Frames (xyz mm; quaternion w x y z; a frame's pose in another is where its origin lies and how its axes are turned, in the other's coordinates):
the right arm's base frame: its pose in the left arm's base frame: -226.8 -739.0 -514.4 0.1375 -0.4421 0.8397 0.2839
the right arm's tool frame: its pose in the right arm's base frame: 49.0 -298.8 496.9 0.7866 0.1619 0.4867 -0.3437
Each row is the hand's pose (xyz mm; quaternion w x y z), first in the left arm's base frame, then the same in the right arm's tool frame.
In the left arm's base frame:
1: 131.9 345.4 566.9 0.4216 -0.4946 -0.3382 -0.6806
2: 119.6 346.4 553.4 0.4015 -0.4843 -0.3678 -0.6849
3: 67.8 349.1 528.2 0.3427 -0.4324 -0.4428 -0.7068
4: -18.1 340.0 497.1 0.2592 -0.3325 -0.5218 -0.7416
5: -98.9 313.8 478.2 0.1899 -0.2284 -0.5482 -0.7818
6: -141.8 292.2 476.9 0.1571 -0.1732 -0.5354 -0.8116
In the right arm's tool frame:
1: -135.9 -364.8 -1835.6 0.2257 0.8643 0.2078 -0.3986
2: -144.6 -352.7 -1825.1 0.2029 0.8556 0.2292 -0.4174
3: -166.4 -301.9 -1808.6 0.1288 0.8313 0.3012 -0.4490
4: -185.8 -215.2 -1785.3 0.0216 0.7909 0.4072 -0.4564
5: -184.0 -130.5 -1765.4 0.0569 -0.7547 -0.5022 0.4184
6: -172.5 -84.3 -1759.6 0.0810 -0.7390 -0.5529 0.3763

